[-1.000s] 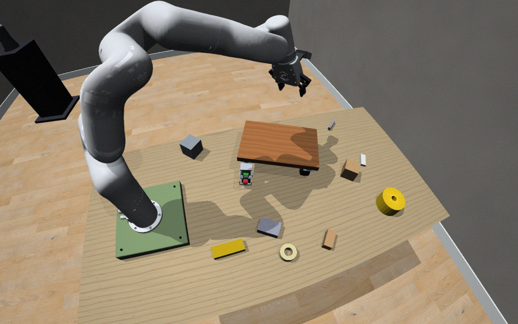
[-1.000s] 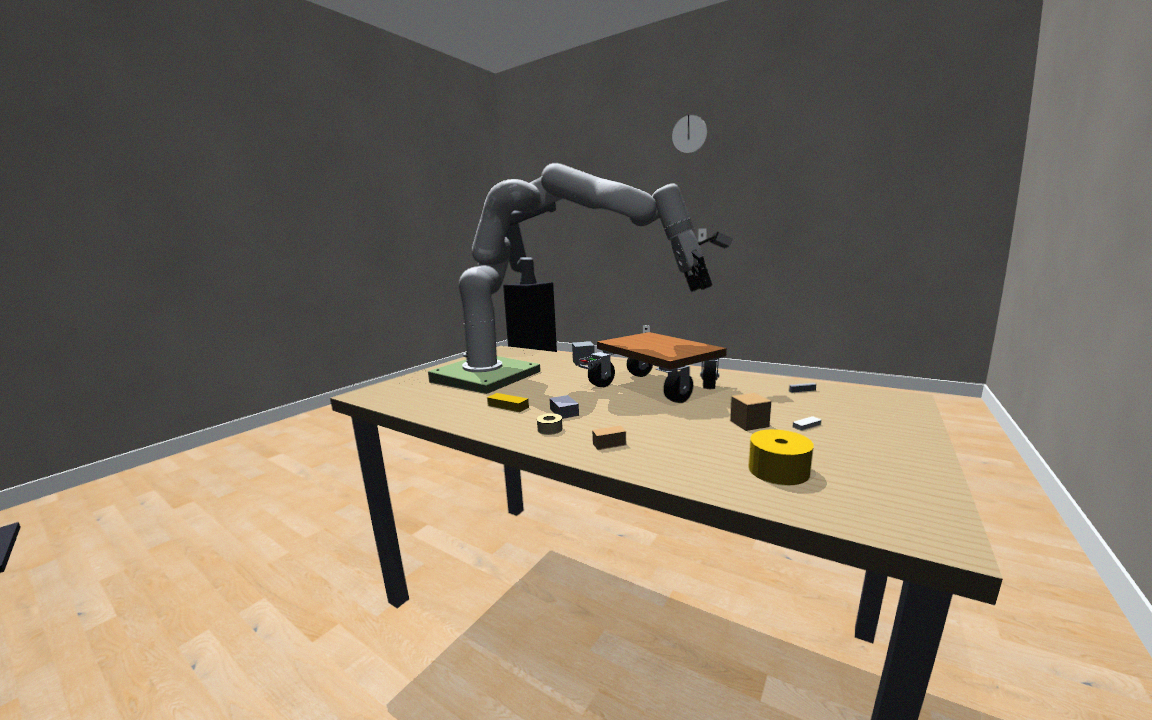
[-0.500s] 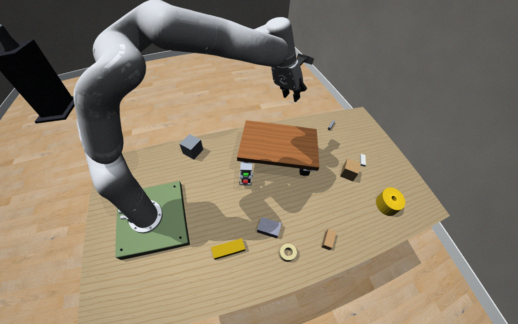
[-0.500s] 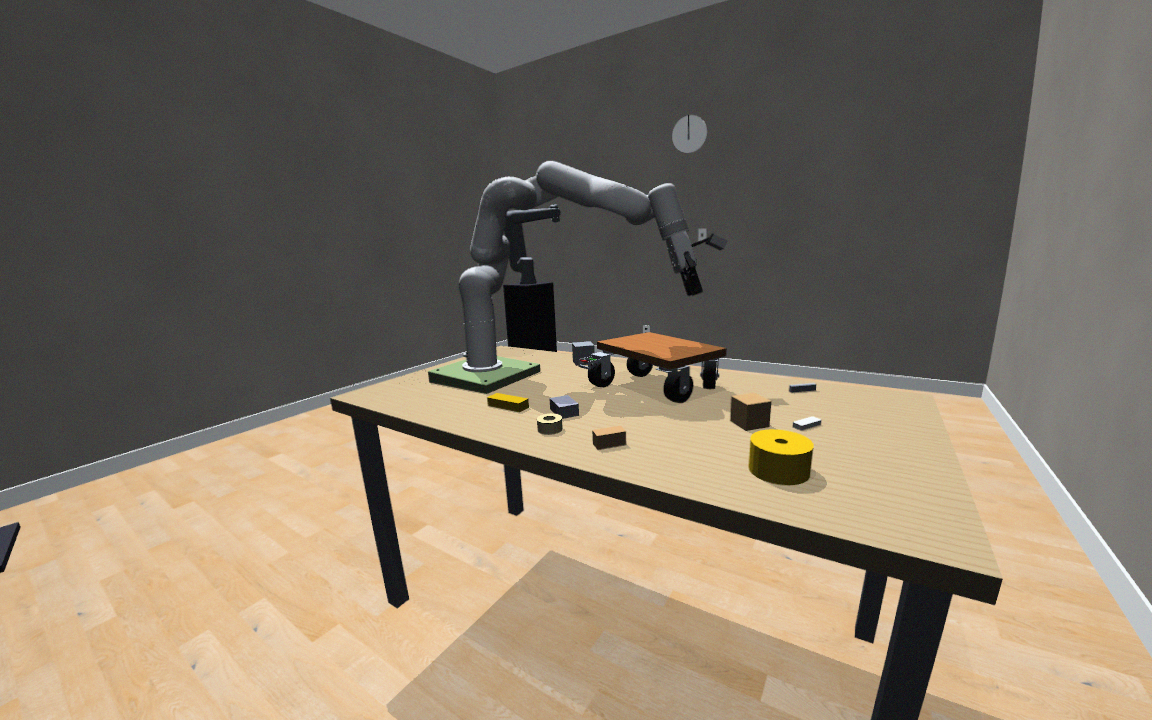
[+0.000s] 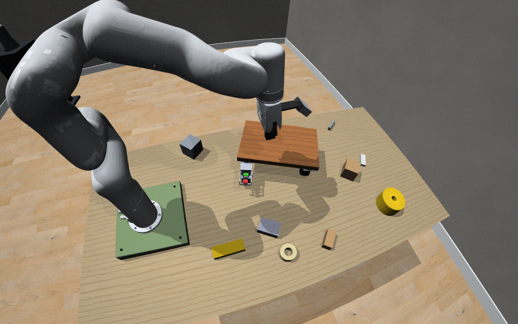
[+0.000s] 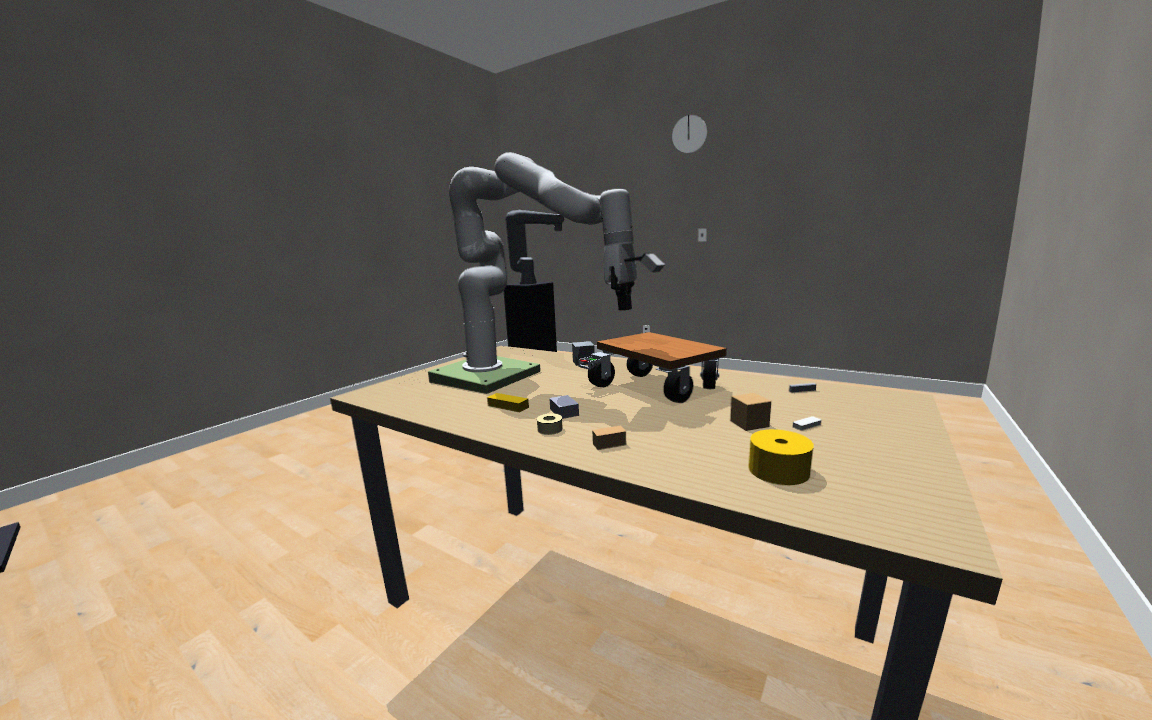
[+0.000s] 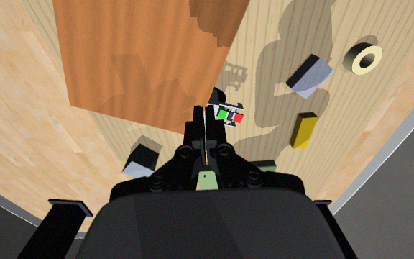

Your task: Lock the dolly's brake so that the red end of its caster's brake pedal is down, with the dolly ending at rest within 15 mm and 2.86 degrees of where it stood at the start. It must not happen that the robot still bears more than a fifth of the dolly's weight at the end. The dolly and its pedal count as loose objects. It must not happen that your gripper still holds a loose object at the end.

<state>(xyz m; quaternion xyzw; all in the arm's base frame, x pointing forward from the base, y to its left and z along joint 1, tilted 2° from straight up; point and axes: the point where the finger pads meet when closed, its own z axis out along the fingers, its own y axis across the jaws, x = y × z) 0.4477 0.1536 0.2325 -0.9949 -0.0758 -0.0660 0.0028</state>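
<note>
My hand is 80 mm past the brake pedal, 60 mm to the left of it and 160 mm above it. The rest, counted from my hand: grey cube 300 mm behind, 160 mm to the left, 210 mm below; then yellow bar 160 mm behind, 290 mm to the right, 230 mm below; then grey block 20 mm behind, 230 mm to the right, 230 mm below.
</note>
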